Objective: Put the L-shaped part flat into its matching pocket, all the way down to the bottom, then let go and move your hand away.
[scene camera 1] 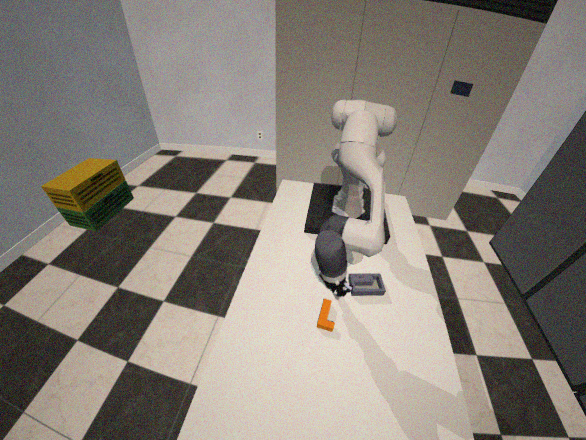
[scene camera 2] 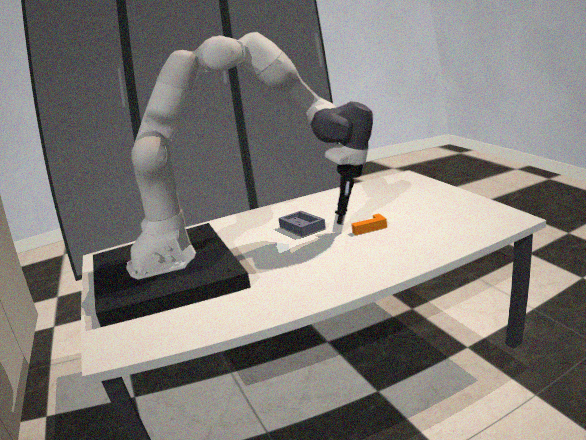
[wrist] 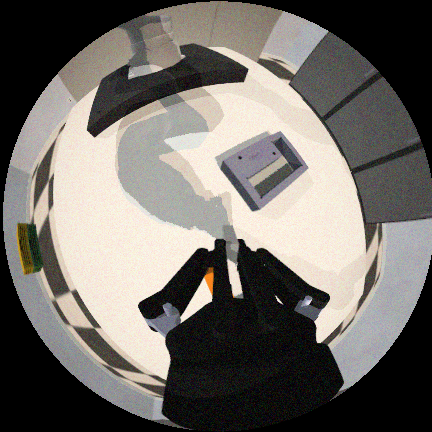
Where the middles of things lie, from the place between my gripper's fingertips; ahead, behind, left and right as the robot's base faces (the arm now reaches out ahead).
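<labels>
You'd find the grey pocket block (scene camera 1: pixel 364 284) 12 cm to the left of my hand, 5 cm behind it, and it's 1 cm above the hand too.
</labels>
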